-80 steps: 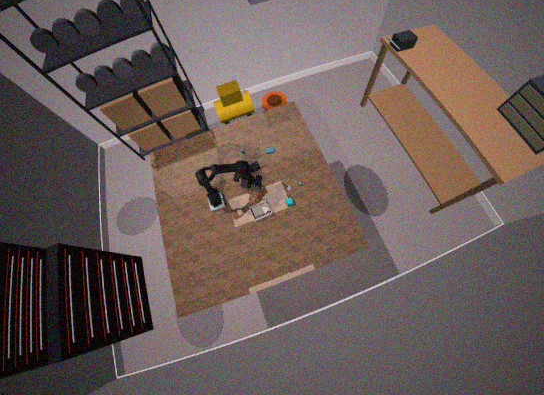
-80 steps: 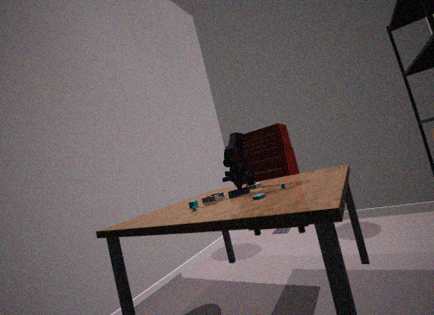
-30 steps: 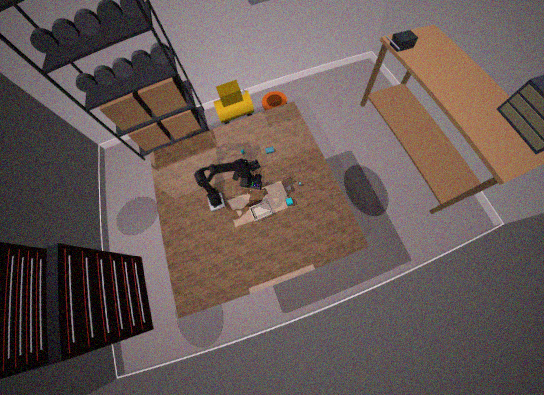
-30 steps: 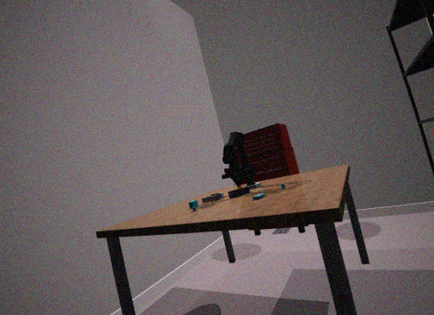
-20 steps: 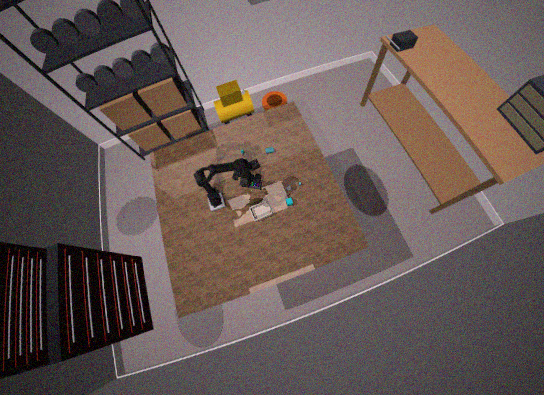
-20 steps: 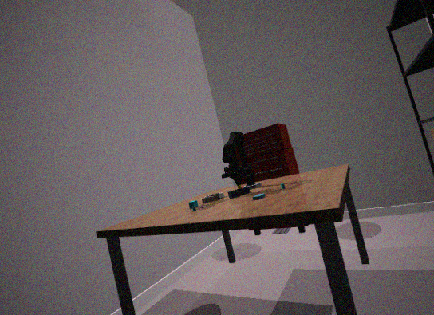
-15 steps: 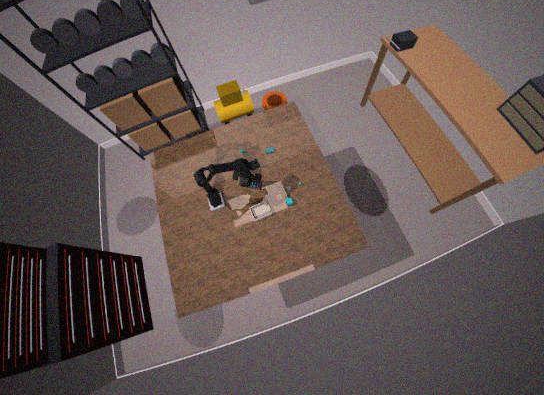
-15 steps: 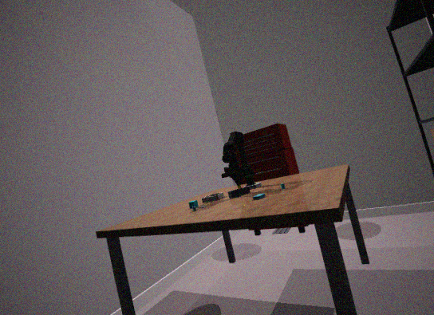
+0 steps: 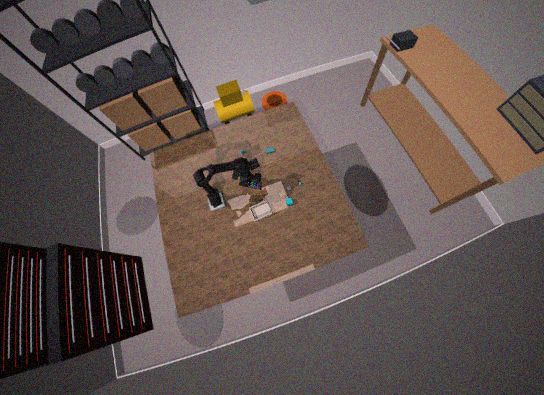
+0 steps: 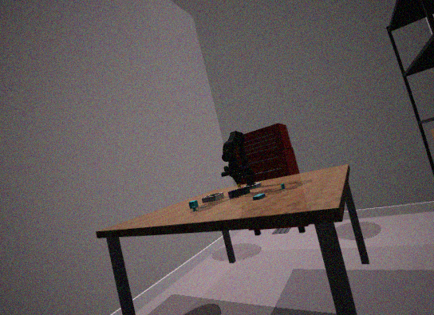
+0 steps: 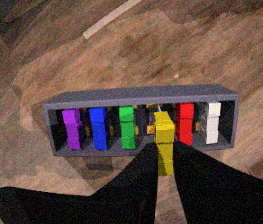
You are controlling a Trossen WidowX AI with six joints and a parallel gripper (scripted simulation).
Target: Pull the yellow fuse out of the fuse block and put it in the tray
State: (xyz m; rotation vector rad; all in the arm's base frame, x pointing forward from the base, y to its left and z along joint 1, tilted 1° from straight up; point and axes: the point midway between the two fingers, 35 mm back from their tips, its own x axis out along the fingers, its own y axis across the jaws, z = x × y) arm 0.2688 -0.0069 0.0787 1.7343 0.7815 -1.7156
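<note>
The white tray is 210 mm to the right of my gripper tip, 70 mm below it and 30 mm behind it.
</note>
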